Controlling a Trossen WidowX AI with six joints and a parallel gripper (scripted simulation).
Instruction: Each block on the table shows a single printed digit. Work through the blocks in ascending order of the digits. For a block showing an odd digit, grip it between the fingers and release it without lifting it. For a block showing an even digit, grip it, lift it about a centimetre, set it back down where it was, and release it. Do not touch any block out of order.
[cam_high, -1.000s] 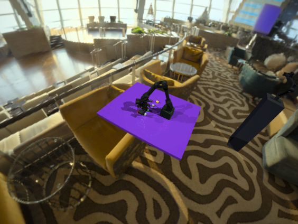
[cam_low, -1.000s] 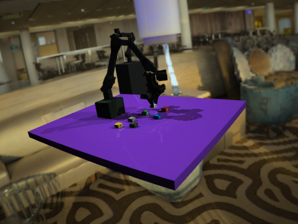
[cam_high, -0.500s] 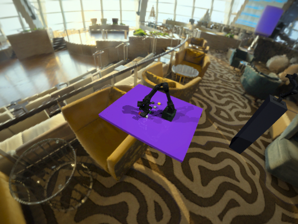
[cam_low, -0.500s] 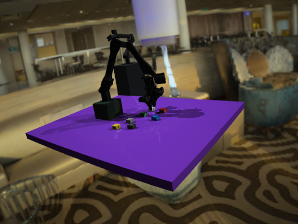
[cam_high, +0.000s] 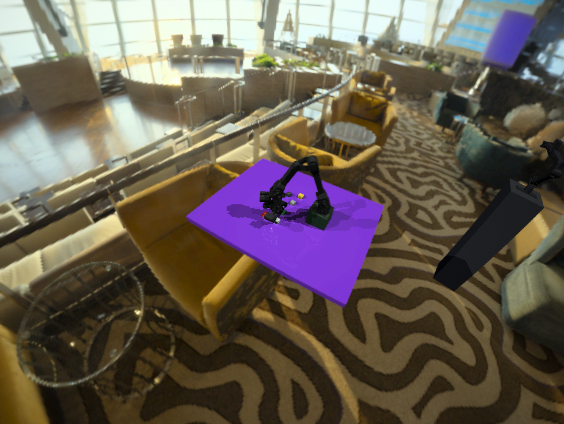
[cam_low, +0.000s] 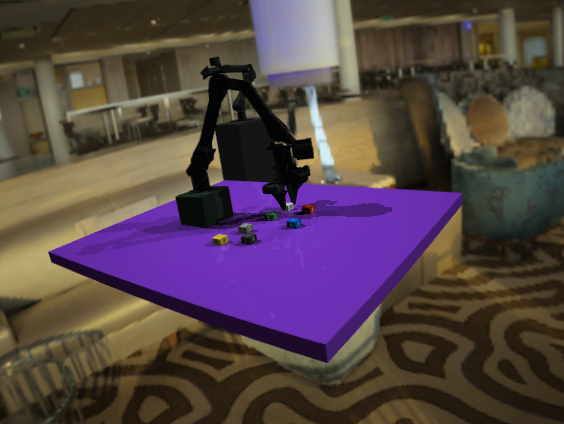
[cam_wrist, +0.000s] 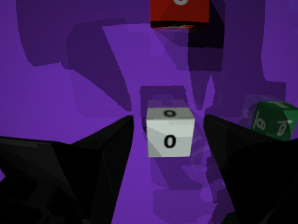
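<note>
Now: gripper tip 10 mm past the white block. The rest, counted from my gripper tip: green block (20 mm ahead, 90 mm to the right); red block (80 mm ahead, 10 mm to the left); blue block (140 mm ahead, 110 mm to the right).
</note>
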